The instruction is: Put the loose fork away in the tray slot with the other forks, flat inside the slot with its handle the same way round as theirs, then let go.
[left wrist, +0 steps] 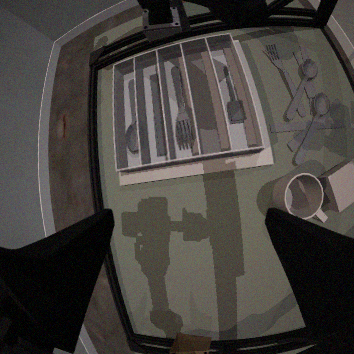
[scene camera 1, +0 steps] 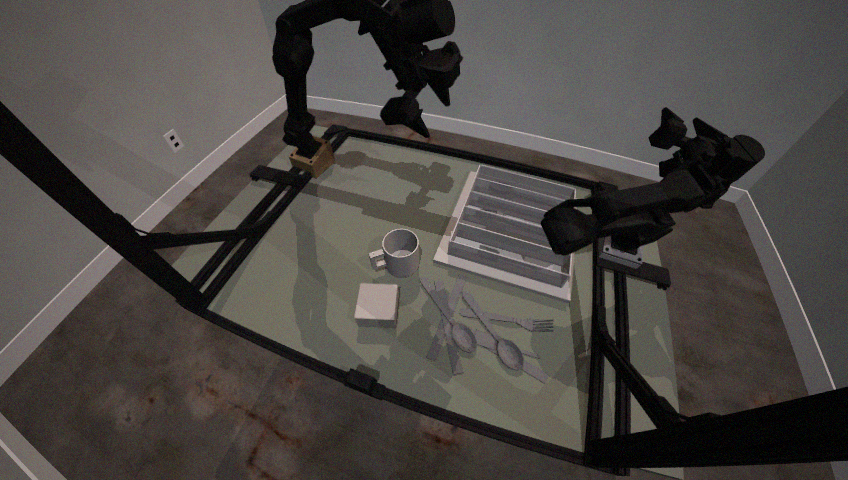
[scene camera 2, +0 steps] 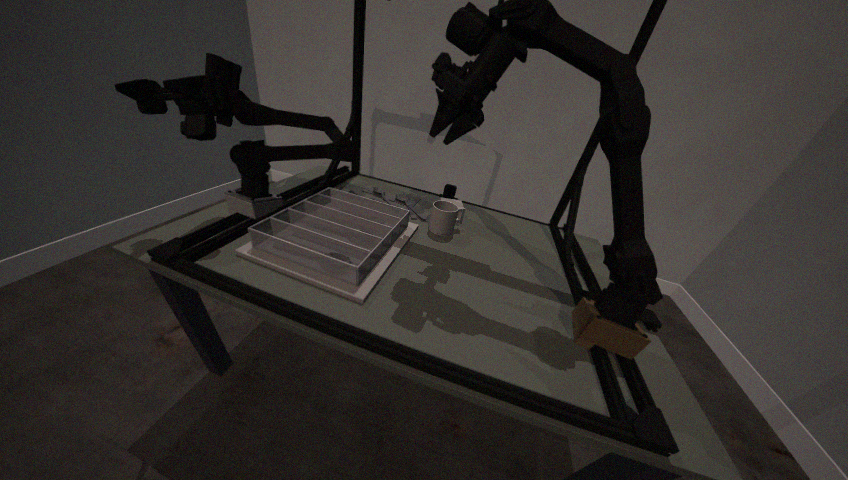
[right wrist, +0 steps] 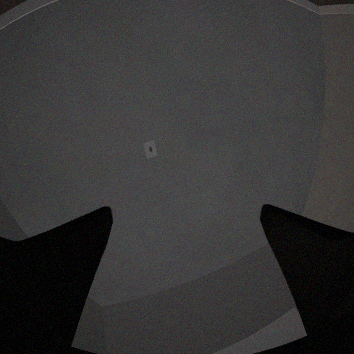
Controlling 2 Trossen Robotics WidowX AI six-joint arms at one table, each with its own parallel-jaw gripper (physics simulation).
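Note:
The loose fork (scene camera 1: 525, 322) (left wrist: 283, 67) lies on the table in a pile, its tines at the right in scene camera 1; a spoon crosses its handle. The tray (scene camera 1: 505, 262) (scene camera 2: 309, 259) stands nearby. In the left wrist view a fork (left wrist: 181, 102) lies in the third slot from the left, tines toward the picture's bottom, handle toward the top. My left gripper (scene camera 1: 437, 117) (scene camera 2: 440, 139) (left wrist: 192, 217) is open and empty, high above the table beyond the mug. My right gripper (scene camera 1: 681, 114) (right wrist: 187, 214) is open and empty, raised at the side, facing a wall, away from the pile.
A grey mug (scene camera 1: 401, 261) (scene camera 2: 443, 221) and a pale box (scene camera 1: 377, 300) (left wrist: 342, 187) stand beside the pile. Two loose spoons (scene camera 1: 462, 337) (scene camera 1: 509, 355) lie over several knives. Other tray slots hold a spoon (left wrist: 132, 139), a knife (left wrist: 157, 115) and a spatula (left wrist: 235, 111).

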